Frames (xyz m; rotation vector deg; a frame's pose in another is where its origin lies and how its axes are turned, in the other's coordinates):
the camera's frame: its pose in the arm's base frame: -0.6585 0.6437 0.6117 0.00 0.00 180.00
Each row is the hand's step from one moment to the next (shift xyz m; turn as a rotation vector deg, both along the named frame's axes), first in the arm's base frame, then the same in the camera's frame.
Working: the arm's base frame: its pose in the camera's frame: -0.6585 0.6437 -0.6117 0.00 0.00 180.00

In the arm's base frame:
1: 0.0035 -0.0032 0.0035 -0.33 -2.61 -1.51
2: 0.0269 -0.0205 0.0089 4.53 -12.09 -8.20
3: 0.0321 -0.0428 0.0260 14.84 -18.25 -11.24
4: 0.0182 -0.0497 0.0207 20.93 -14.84 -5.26
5: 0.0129 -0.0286 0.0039 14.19 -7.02 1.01
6: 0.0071 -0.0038 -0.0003 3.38 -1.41 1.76
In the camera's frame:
1: -0.0035 0.0032 0.0035 0.33 2.61 -1.51
2: -0.0269 0.0205 0.0089 -4.53 12.09 -8.20
3: -0.0321 0.0428 0.0260 -14.84 18.25 -11.24
4: -0.0182 0.0497 0.0207 -20.93 14.84 -5.26
5: -0.0129 0.0286 0.0039 -14.19 7.02 1.01
6: -0.0071 0.0038 -0.0003 -3.38 1.41 1.76

